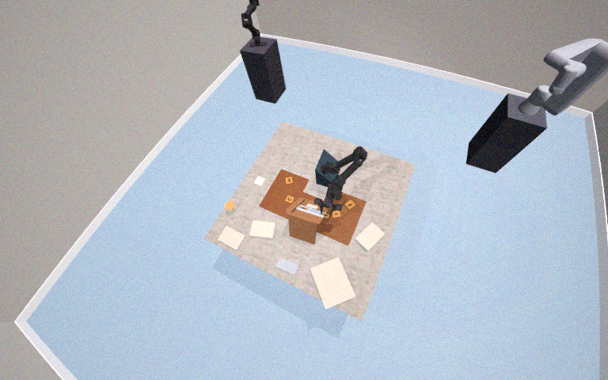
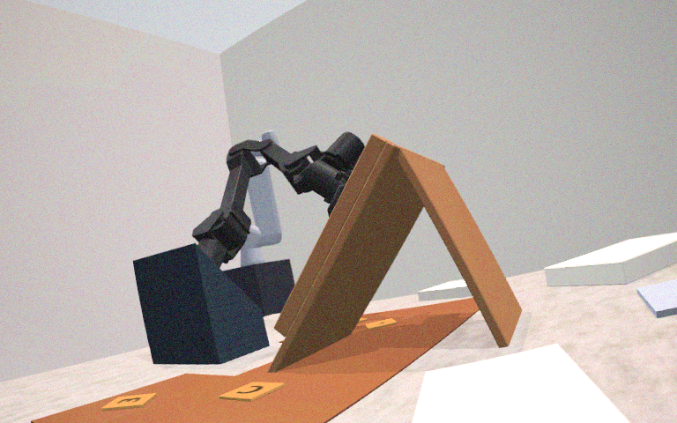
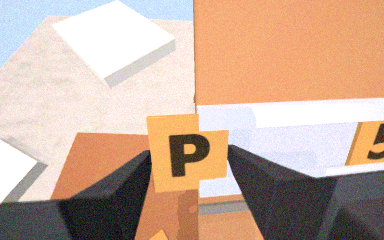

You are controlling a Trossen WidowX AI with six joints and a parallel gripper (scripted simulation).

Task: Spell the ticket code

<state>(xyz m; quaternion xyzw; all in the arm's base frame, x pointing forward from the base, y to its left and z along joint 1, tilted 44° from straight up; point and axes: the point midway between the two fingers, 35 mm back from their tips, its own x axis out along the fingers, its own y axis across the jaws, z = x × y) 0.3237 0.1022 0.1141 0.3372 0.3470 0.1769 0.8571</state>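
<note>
Now: gripper tip 10 mm short of the orange tile marked 5 and 160 mm to the left of it. From my gripper tip the other things lie so: j tile (100 mm behind, 50 mm to the left, 170 mm below); then white ticket (50 mm behind, 130 mm to the right, 70 mm below); then orange tile marked p (right at my gripper tip).
</note>
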